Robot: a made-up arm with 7 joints. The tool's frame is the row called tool. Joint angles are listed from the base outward. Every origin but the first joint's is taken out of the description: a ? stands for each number. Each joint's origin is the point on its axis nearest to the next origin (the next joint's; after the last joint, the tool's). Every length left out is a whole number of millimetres.
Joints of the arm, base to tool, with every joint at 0 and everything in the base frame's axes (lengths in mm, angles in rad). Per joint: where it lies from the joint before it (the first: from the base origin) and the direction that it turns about. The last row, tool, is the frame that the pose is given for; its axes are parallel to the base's.
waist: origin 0 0 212 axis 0 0 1
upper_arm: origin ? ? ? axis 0 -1 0
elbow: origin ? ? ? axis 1 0 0
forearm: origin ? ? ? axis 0 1 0
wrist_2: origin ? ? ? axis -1 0 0
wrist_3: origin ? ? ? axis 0 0 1
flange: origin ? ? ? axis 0 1 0
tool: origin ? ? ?
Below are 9 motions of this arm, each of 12 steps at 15 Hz.
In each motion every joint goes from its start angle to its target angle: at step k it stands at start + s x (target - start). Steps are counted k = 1, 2, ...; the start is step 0. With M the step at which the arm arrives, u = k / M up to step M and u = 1 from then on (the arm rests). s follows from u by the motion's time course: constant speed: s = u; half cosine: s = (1 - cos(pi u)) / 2; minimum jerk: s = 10 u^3 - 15 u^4 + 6 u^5.
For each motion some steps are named. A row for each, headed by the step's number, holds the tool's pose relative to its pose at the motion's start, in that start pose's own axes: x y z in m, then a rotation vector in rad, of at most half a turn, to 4 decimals.
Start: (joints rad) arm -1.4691 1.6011 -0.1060 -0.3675 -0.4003 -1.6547 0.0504
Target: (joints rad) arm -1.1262 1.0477 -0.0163 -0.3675 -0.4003 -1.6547 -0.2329
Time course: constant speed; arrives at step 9
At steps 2, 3, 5, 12:
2: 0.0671 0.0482 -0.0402 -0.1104 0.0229 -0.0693
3: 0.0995 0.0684 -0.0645 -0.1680 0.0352 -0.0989
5: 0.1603 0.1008 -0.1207 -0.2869 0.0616 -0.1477
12: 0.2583 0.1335 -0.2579 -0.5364 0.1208 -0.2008

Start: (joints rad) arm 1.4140 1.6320 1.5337 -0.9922 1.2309 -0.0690 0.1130
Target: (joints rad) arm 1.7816 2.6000 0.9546 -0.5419 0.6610 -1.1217 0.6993
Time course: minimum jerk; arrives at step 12
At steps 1, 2, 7, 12:
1: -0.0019 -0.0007 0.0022 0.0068 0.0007 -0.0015
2: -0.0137 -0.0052 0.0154 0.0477 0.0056 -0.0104
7: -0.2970 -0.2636 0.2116 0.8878 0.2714 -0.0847
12: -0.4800 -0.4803 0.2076 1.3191 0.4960 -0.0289

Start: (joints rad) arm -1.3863 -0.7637 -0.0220 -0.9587 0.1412 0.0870 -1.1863
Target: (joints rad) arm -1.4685 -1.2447 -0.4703 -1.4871 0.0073 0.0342 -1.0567
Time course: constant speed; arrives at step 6
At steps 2, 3, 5, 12:
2: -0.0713 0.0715 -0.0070 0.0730 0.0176 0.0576
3: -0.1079 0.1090 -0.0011 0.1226 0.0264 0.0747
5: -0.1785 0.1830 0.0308 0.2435 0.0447 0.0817
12: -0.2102 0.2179 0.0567 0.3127 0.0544 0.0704

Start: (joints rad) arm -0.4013 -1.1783 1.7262 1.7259 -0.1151 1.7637 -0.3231
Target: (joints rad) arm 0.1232 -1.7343 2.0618 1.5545 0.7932 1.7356 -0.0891
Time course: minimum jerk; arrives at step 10
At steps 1, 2, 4, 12:
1: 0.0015 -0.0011 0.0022 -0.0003 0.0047 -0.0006
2: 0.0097 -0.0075 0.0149 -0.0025 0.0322 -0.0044
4: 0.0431 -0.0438 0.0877 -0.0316 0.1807 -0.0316
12: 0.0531 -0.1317 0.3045 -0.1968 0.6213 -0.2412

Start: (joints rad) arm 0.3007 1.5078 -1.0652 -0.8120 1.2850 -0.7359 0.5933
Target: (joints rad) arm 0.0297 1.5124 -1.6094 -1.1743 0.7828 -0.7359 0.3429
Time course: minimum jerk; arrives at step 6
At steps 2, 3, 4, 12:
2: -0.0330 -0.0016 0.0237 0.0900 -0.1655 0.0255
3: -0.0905 -0.0089 0.0438 0.2181 -0.3957 0.0925
4: -0.1572 -0.0232 0.0449 0.3470 -0.6224 0.1976
12: -0.2073 -0.0386 0.0319 0.4385 -0.7809 0.2979

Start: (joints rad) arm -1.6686 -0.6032 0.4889 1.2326 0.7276 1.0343 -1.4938
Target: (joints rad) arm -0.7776 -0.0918 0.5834 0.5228 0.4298 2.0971 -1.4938
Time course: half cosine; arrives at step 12
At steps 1, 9, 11, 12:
1: 0.0036 0.0013 -0.0014 0.0067 0.0052 0.0145
9: 0.0790 0.2231 -0.0955 0.7429 0.5105 0.7669
11: 0.0643 0.2731 -0.0994 0.9232 0.6295 0.8650
12: 0.0620 0.2797 -0.0993 0.9480 0.6457 0.8772

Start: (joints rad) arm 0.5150 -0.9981 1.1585 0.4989 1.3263 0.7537 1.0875
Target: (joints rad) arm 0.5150 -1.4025 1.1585 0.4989 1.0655 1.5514 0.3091
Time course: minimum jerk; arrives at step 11
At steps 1, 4, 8, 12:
1: 0.0014 -0.0022 -0.0002 -0.0033 -0.0054 0.0059
4: 0.0624 -0.0795 -0.0051 -0.1062 -0.2235 0.2421
8: 0.2566 -0.1938 0.0044 -0.1499 -0.8350 0.8639
12: 0.2974 -0.2024 0.0101 -0.1224 -0.9715 0.9956

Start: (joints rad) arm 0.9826 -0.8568 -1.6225 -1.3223 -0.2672 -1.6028 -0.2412
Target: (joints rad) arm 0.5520 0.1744 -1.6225 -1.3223 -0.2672 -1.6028 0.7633
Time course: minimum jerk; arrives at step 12
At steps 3, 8, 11, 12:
3: 0.0130 0.0054 -0.0107 -0.0289 0.0095 -0.0601
8: 0.1148 0.0134 -0.0699 -0.1580 0.0432 -0.4436
11: 0.1470 0.0065 -0.0814 -0.1785 0.0411 -0.5453
12: 0.1478 0.0062 -0.0816 -0.1790 0.0409 -0.5477

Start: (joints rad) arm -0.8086 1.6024 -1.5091 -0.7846 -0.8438 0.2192 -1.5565
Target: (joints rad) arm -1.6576 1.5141 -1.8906 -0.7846 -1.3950 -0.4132 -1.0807
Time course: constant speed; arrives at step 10
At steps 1, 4, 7, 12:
1: -0.0407 0.0190 0.0067 -0.0022 0.1212 0.0121
4: -0.1582 0.0536 0.0580 -0.0404 0.4978 0.0737
7: -0.2514 0.0523 0.1469 -0.1345 0.8805 0.1773
12: -0.3022 0.0193 0.2550 -0.2958 1.2473 0.3256

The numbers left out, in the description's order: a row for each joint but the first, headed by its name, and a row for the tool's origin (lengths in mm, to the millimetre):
upper_arm: -26 -291 0
elbow: 98 0 198
forearm: 0 173 219
wrist_2: 298 0 -41
wrist_3: 0 119 128
flange: 22 -22 0
tool: -86 0 -121

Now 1 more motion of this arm.
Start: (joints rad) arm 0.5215 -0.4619 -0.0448 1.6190 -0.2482 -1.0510 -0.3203
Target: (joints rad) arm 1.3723 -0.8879 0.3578 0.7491 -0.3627 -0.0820 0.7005
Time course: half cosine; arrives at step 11
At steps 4, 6, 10, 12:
4: -0.0713 -0.0019 0.1101 0.0391 0.0793 0.3218
6: -0.1532 0.0030 0.2043 -0.0695 0.1831 0.6417
10: -0.2681 0.0489 0.3214 -0.4411 0.3495 1.0283
12: -0.2733 0.0529 0.3265 -0.4647 0.3570 1.0433

